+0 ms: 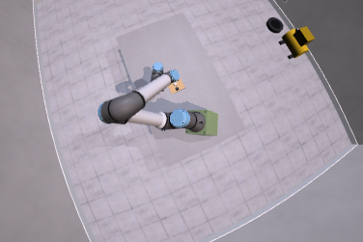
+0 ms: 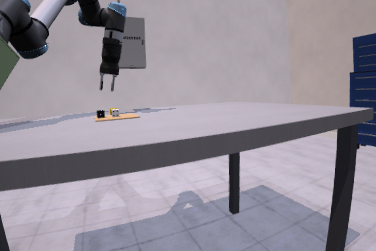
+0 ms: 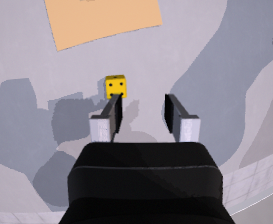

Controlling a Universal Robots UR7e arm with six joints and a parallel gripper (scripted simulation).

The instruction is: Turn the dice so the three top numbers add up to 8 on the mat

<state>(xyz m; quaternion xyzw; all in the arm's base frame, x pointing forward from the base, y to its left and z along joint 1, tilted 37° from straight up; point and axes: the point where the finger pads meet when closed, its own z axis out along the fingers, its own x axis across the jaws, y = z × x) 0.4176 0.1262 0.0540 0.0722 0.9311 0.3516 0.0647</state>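
My hand is 20 mm short of the yellow die, 10 mm to the right of it and 100 mm above it. From my hand the other things lie so: mat: 20 mm ahead, 130 mm to the right, 110 mm below; white die: 20 mm ahead, 130 mm to the right, 100 mm below.
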